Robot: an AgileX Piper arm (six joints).
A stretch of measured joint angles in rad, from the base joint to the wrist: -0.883, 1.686, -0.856, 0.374, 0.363, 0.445; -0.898, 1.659, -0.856, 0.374, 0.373, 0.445; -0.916, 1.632, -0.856, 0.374, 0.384, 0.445; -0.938, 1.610, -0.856, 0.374, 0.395, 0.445; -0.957, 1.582, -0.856, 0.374, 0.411, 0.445; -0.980, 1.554, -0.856, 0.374, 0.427, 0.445; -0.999, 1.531, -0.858, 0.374, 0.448, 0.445; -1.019, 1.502, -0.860, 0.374, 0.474, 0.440; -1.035, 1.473, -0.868, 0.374, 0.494, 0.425; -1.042, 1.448, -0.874, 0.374, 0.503, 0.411; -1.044, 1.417, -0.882, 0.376, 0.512, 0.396; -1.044, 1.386, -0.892, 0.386, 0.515, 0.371; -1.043, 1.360, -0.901, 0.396, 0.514, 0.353; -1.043, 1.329, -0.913, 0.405, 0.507, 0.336; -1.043, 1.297, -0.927, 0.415, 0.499, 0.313; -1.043, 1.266, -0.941, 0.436, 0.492, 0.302
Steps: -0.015, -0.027, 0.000, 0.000, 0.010, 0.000; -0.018, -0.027, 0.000, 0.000, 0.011, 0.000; -0.022, -0.022, 0.000, 0.000, 0.011, 0.000; -0.019, -0.028, 0.000, 0.000, 0.016, 0.000; -0.023, -0.028, 0.000, 0.000, 0.016, 0.000; -0.019, -0.023, -0.002, 0.000, 0.021, 0.000; -0.020, -0.029, -0.002, 0.000, 0.026, -0.005; -0.016, -0.029, -0.008, 0.000, 0.020, -0.015; -0.007, -0.025, -0.006, 0.000, 0.009, -0.014; -0.002, -0.031, -0.008, 0.002, 0.009, -0.015; 0.000, -0.031, -0.010, 0.010, 0.003, -0.025; 0.001, -0.026, -0.009, 0.010, -0.001, -0.018; 0.000, -0.031, -0.012, 0.009, -0.007, -0.017; 0.000, -0.032, -0.014, 0.010, -0.008, -0.023; 0.000, -0.031, -0.014, 0.021, -0.007, -0.011
